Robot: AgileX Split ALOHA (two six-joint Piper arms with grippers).
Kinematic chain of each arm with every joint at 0, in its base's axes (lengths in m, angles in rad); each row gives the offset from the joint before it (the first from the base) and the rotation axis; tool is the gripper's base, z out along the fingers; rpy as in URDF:
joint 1: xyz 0 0 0.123 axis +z
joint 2: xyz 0 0 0 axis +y
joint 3: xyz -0.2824 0 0.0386 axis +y
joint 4: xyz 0.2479 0 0.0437 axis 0.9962 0 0.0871
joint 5: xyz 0 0 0 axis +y
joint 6: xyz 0.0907 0 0.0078 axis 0.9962 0 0.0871
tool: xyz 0 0 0 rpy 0 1.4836 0
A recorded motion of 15 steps. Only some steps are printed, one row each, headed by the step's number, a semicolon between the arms.
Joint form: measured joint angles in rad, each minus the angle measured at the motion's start. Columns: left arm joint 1, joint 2, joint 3, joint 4, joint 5, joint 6; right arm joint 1, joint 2, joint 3, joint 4, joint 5, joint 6.
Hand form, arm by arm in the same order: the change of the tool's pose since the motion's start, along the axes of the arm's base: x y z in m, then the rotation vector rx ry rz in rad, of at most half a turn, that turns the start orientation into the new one. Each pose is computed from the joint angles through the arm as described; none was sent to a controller.
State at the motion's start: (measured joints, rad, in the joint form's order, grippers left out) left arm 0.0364 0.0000 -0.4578 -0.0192 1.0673 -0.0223; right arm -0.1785 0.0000 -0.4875 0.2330 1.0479 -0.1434
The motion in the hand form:
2: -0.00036 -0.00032 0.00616 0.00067 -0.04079 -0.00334; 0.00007 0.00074 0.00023 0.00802 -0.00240 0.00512
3: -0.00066 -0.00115 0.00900 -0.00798 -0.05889 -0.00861; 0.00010 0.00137 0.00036 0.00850 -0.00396 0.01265
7: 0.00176 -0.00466 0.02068 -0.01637 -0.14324 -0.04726; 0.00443 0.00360 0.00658 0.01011 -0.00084 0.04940
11: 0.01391 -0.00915 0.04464 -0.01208 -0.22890 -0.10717; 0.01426 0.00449 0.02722 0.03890 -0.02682 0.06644
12: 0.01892 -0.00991 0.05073 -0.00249 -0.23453 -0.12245; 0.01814 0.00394 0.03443 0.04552 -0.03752 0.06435
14: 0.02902 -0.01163 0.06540 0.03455 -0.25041 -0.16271; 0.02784 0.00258 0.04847 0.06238 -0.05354 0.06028
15: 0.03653 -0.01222 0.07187 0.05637 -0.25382 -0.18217; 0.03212 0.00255 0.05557 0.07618 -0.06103 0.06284
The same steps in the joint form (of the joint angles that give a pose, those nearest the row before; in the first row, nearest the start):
2: 0.0001 0.0000 -0.0144 -0.0042 -0.0264 0.0035; 0.0000 0.0000 0.0000 0.0098 -0.0009 0.0000
3: 0.0000 0.0000 -0.0213 -0.0148 -0.0372 0.0034; 0.0000 0.0000 0.0000 0.0180 -0.0010 -0.0070
7: 0.0000 0.0113 -0.0400 -0.0650 -0.1123 0.0406; -0.0001 0.0374 -0.0170 0.0584 -0.0094 -0.0465
11: -0.0001 0.0961 -0.0894 -0.1462 -0.2268 0.1255; 0.0000 0.1227 -0.0755 0.1030 -0.0544 -0.0603
12: 0.0000 0.1298 -0.1052 -0.1638 -0.2480 0.1547; 0.0000 0.1521 -0.0962 0.1095 -0.0733 -0.0603
14: 0.0000 0.2010 -0.1481 -0.2038 -0.2849 0.2370; 0.0000 0.2173 -0.1371 0.1249 -0.1118 -0.0603
15: 0.0000 0.2439 -0.1668 -0.2234 -0.3084 0.2827; 0.0001 0.2472 -0.1594 0.1394 -0.1250 -0.0602

